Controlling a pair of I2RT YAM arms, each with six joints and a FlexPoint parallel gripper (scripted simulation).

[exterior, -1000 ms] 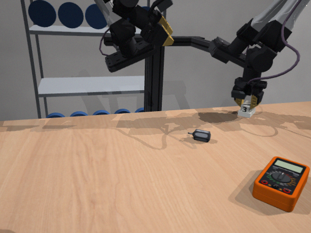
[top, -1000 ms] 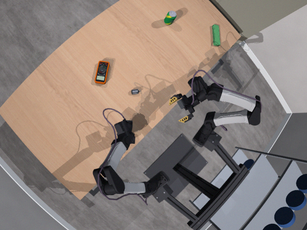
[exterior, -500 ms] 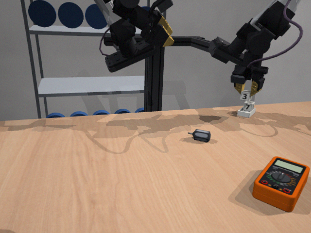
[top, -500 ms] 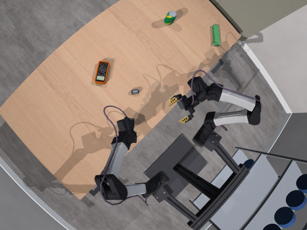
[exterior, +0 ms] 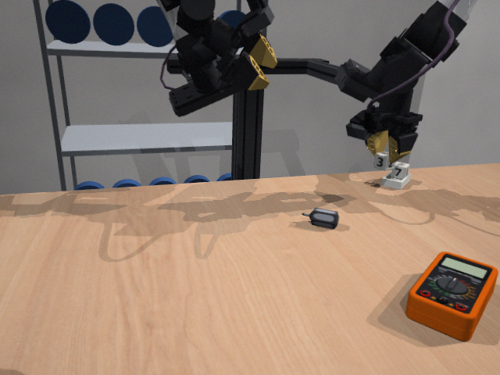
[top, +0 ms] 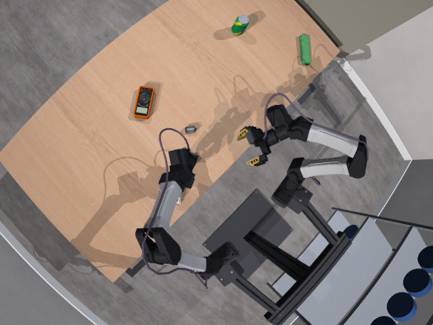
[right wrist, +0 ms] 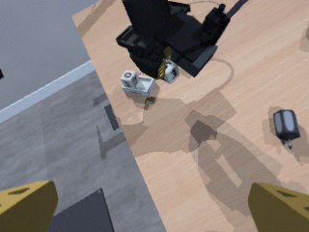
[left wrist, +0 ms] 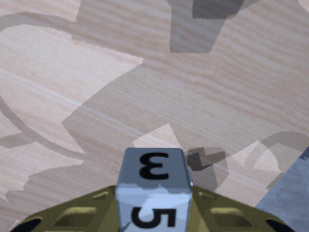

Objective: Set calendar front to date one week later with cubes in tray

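The white tray lies 80 mm below my left hand, 70 mm to the left of it and 60 mm behind it. The rest, counted from my left hand: green case: 980 mm to the right, 70 mm below, 40 mm ahead.
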